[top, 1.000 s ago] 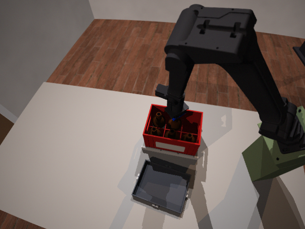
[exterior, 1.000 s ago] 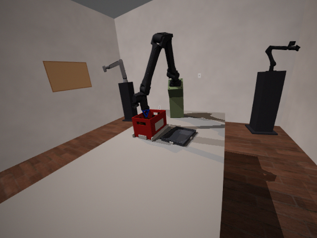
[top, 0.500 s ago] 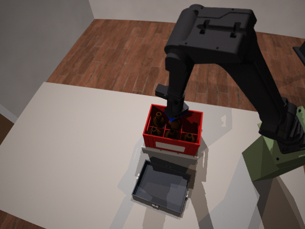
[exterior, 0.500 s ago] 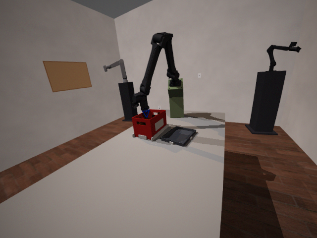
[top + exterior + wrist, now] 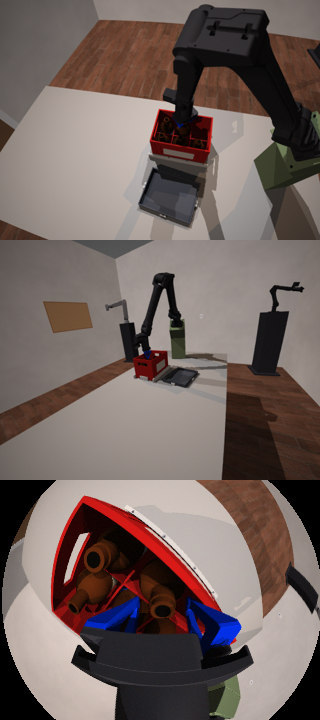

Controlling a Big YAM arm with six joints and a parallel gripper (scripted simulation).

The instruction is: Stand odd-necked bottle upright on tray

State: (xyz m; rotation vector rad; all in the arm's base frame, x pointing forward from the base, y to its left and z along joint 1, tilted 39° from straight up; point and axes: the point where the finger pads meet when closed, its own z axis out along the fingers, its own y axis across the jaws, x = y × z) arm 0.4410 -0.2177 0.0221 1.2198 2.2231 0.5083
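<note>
The crate is 70 mm below my hand, 40 mm to the left of it and 10 mm ahead of it. Also, from my hand: dark grey tray (310 mm to the left, 140 mm below, 70 mm ahead); then brown bottle (110 mm ahead, 70 mm to the left, 60 mm below).
</note>
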